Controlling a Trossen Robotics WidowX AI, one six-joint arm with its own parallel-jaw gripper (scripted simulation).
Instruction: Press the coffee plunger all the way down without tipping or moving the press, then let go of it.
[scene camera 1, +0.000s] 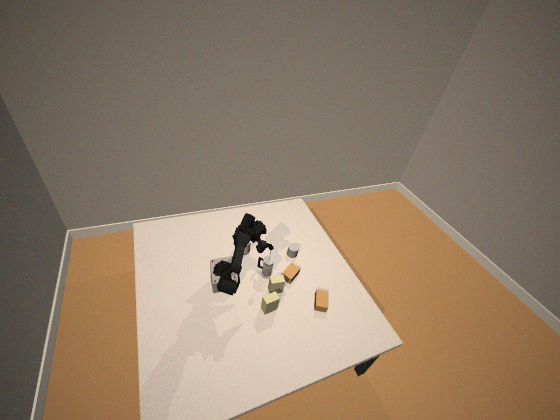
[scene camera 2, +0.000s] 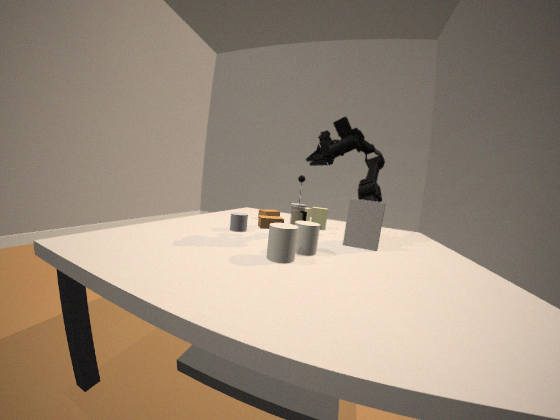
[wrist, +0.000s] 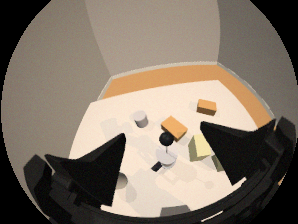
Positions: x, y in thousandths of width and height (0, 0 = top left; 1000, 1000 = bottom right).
Labels:
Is the gripper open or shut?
Open.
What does the gripper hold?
Nothing.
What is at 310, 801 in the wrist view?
The gripper.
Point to the gripper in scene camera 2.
551, 387

